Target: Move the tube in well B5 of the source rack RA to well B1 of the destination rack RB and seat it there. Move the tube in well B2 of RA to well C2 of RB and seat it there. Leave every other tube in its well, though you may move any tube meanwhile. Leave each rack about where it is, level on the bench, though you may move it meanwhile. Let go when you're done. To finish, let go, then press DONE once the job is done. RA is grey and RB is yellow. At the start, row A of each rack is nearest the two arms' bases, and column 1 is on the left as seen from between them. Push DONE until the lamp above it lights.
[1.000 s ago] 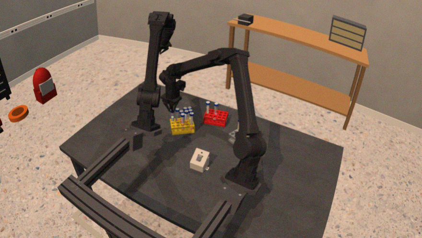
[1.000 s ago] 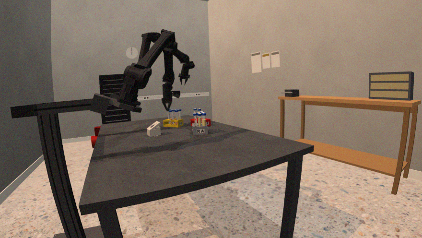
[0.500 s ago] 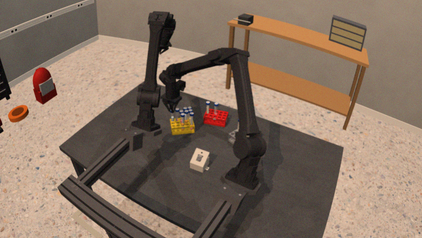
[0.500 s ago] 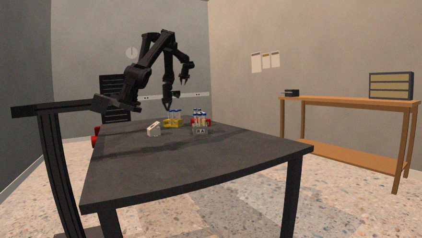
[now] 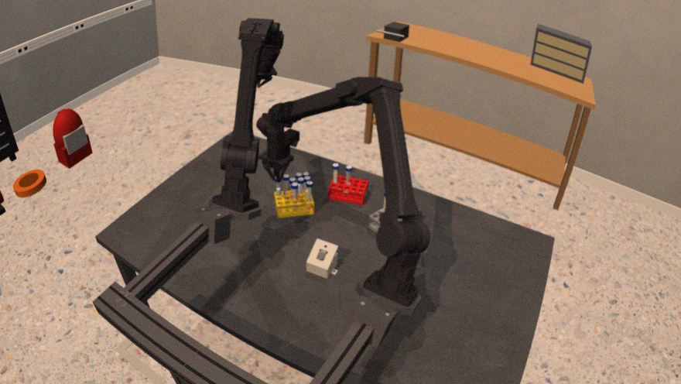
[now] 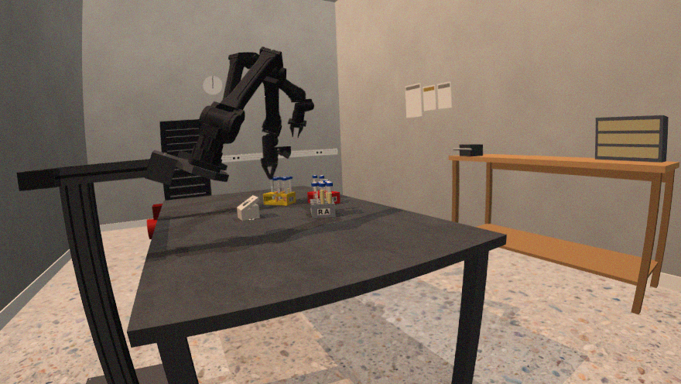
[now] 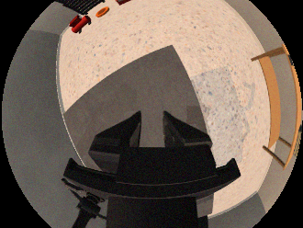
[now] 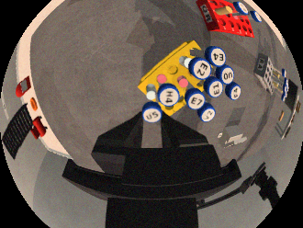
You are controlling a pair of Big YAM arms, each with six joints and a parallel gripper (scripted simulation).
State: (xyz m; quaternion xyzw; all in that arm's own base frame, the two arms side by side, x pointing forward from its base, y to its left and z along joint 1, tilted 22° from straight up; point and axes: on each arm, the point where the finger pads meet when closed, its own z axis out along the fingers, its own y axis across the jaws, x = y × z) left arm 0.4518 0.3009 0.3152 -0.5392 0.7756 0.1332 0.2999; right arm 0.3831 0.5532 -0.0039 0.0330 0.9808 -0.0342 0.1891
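Right now the red rack is 21 cm ahead of my right hand, 15 cm to the right of it and 10 cm below it.
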